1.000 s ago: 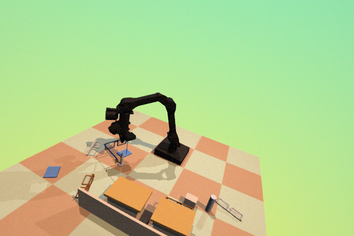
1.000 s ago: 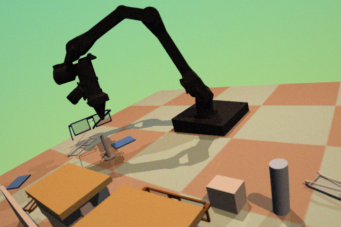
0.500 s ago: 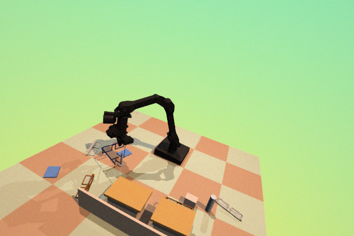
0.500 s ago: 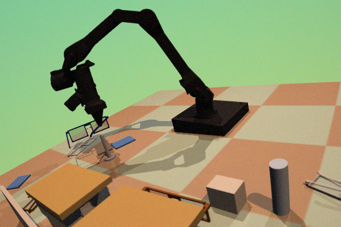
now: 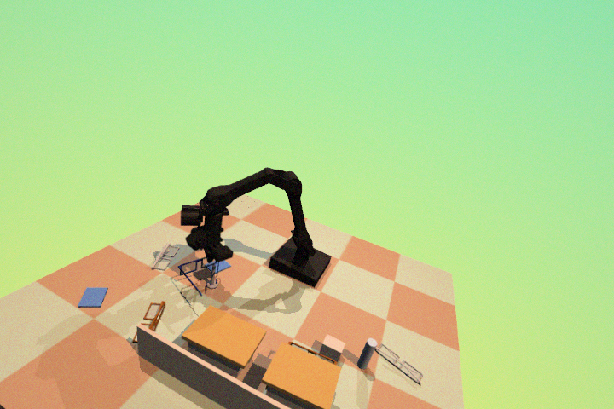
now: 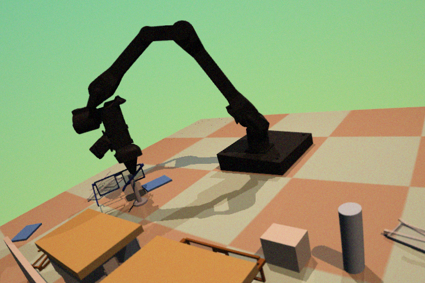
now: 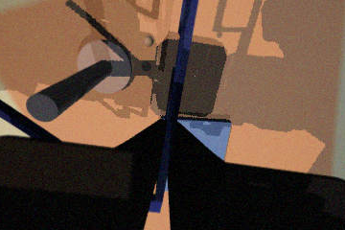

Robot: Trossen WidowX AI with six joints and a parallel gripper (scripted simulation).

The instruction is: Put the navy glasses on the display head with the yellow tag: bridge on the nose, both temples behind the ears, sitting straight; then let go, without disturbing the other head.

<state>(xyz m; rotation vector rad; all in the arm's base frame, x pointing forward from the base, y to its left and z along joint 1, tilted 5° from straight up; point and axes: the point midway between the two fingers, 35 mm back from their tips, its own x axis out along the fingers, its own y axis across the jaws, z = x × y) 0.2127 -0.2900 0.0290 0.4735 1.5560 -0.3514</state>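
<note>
The grey post stand is 40 mm ahead of my gripper tip, 40 mm to the left of it and 40 mm below it. Also, from my gripper tip: low wall 400 mm ahead, 310 mm to the left, 10 mm below.
</note>
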